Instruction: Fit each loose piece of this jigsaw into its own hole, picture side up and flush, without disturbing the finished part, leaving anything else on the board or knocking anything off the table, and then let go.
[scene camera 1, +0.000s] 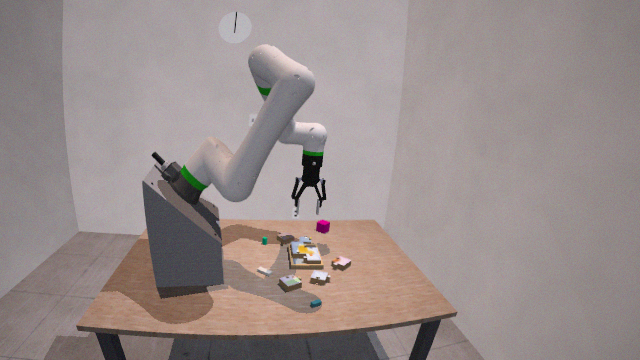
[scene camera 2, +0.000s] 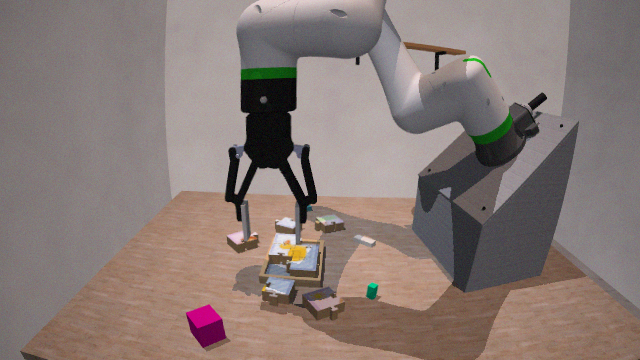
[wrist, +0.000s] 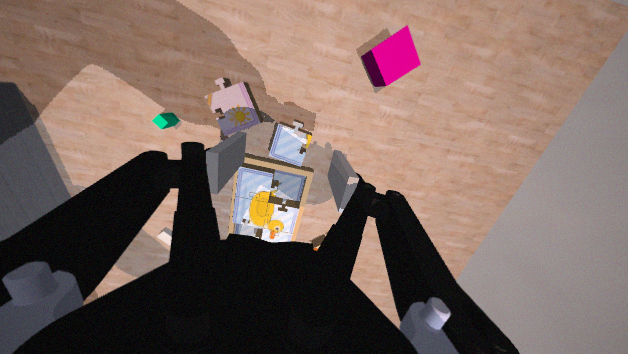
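Note:
My gripper (scene camera 1: 307, 210) (scene camera 2: 272, 241) (wrist: 289, 155) is open and empty, above the framed board (scene camera 2: 292, 281) (wrist: 275, 163). The board holds a joined part with a yellow duck (scene camera 2: 298, 253) (wrist: 260, 207); an empty hole (wrist: 291, 184) shows at one corner. A blue-and-white piece (scene camera 2: 279, 287) (wrist: 289, 145) lies picture up on the table beside that end. A sun piece (scene camera 1: 286, 238) (scene camera 2: 324, 300) (wrist: 232, 107) lies near it. A pink-and-orange piece (scene camera 1: 342, 262), a whitish piece (scene camera 1: 320, 276) (scene camera 2: 286, 224) and a green-and-lilac piece (scene camera 1: 290, 282) (scene camera 2: 330, 222) lie around the board.
A magenta cube (scene camera 1: 323, 226) (scene camera 2: 206, 325) (wrist: 395, 55), a small green block (scene camera 1: 265, 240) (scene camera 2: 372, 290) (wrist: 165, 120), a white block (scene camera 1: 264, 271) (scene camera 2: 365, 240) and a teal block (scene camera 1: 315, 303) lie on the table (scene camera 1: 240, 317). The grey robot pedestal (scene camera 1: 182, 245) (scene camera 2: 520, 225) stands at one side.

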